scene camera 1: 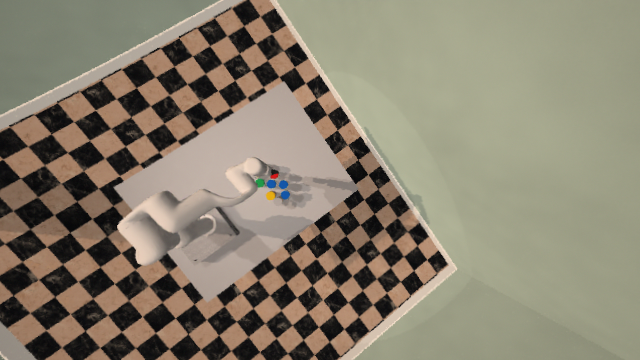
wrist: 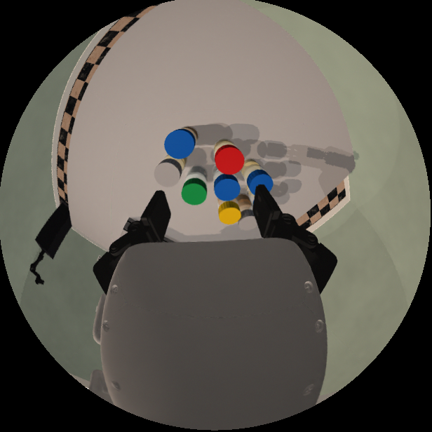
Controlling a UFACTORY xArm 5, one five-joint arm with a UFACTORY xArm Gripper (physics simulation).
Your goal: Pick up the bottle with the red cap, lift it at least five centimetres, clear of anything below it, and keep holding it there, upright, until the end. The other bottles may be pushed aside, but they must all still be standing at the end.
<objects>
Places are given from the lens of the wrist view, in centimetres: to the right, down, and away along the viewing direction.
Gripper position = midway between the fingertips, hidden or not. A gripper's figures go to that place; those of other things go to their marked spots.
my gripper (wrist: 210, 199): 0, -1, 12
red-capped bottle (wrist: 228, 158): 3, -10, 22
</objects>
